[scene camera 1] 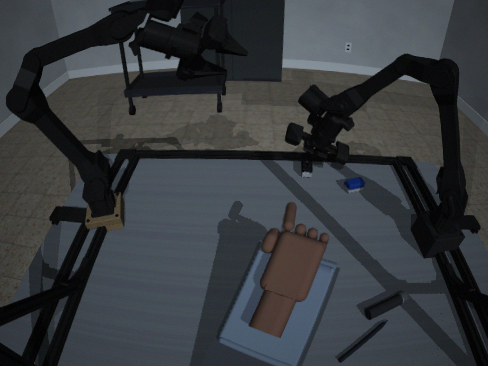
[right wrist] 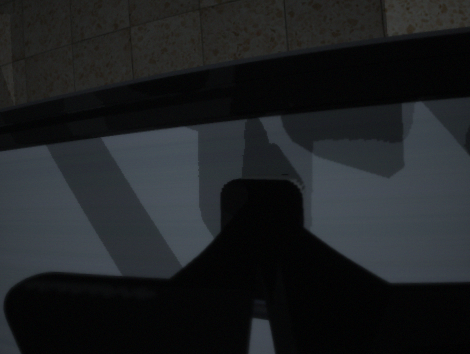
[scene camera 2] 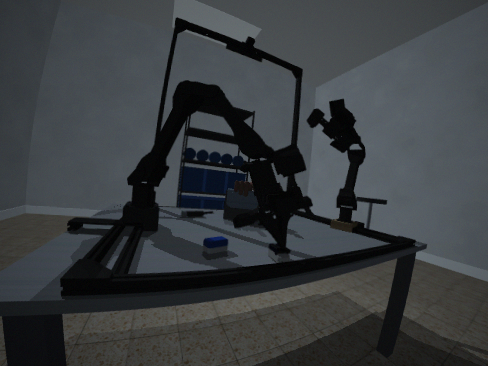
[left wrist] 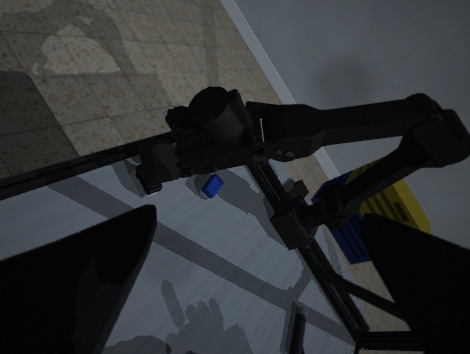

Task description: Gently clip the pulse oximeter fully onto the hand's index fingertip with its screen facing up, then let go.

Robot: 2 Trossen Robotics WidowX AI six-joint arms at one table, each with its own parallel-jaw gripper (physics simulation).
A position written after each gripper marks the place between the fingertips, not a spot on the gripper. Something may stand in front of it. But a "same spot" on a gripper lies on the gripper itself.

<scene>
left gripper: scene camera 1; scene camera 2 320,134; left wrist; not seen in the right wrist view (out of frame)
right gripper: scene camera 1 306,159; right wrist; scene camera 2; left wrist 146,168
same spot on right gripper: (scene camera 2: pixel 277 227) = (right wrist: pixel 317 279)
same spot on left gripper: (left wrist: pixel 73 288) = (scene camera 1: pixel 205 63)
</scene>
